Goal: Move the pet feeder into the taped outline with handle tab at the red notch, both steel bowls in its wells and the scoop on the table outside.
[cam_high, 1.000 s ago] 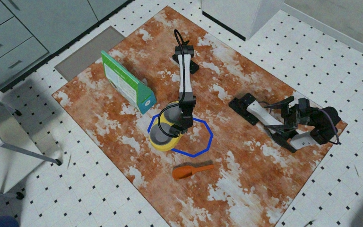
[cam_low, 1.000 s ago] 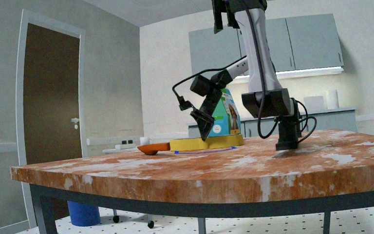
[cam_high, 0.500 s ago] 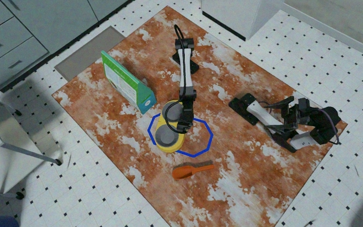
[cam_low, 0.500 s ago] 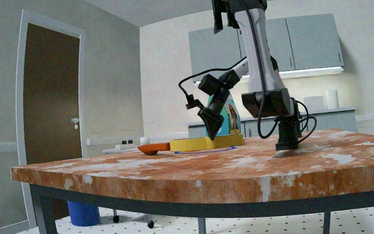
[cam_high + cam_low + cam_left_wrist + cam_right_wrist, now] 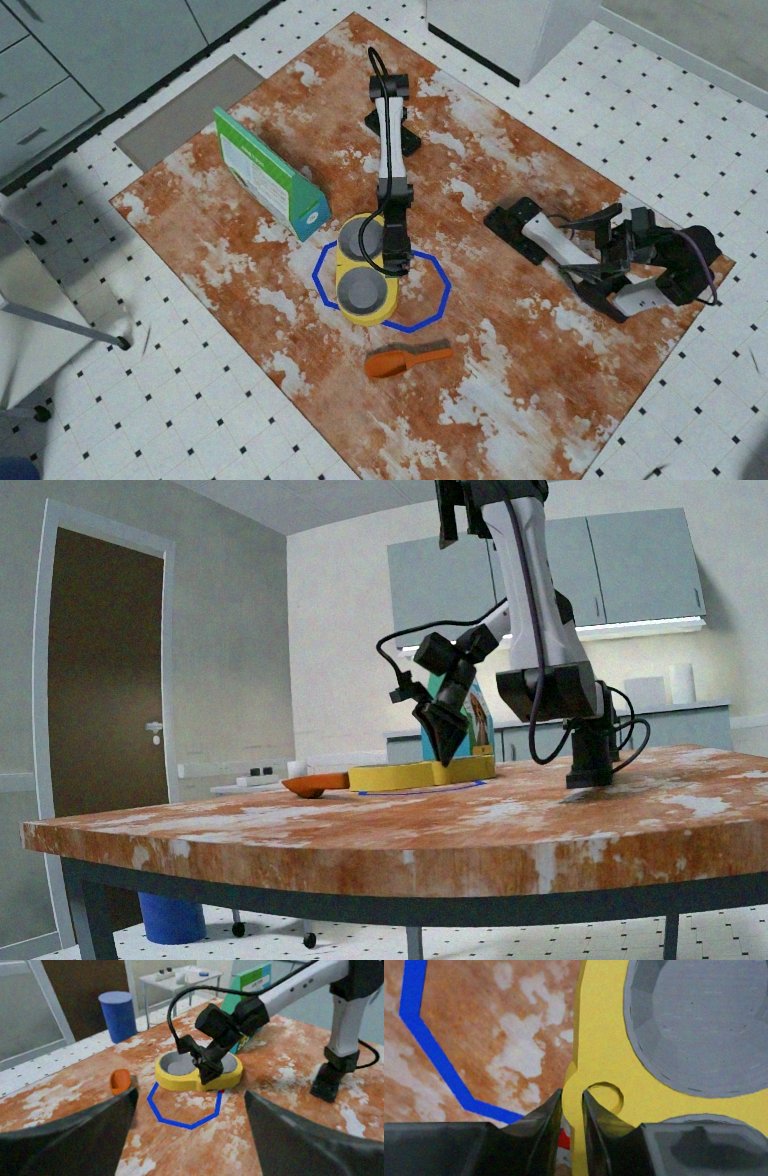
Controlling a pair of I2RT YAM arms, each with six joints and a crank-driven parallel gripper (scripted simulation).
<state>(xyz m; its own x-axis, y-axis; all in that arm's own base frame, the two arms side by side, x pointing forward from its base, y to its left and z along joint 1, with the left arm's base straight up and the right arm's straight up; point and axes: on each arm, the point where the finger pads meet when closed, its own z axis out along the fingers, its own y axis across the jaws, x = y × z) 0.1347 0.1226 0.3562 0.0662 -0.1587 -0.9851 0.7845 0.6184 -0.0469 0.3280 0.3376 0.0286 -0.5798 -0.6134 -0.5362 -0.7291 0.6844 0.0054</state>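
Note:
The blue taped outline lies 6 cm ahead of my right hand, 4 cm below it and 1 cm to the right of it. From my right hand the other things lie so: yellow pet feeder 6 cm to the right, 6 cm ahead, 3 cm below; teal food bag 41 cm to the right, 10 cm above, 9 cm ahead; orange scoop 19 cm to the left, 18 cm ahead, 2 cm below.

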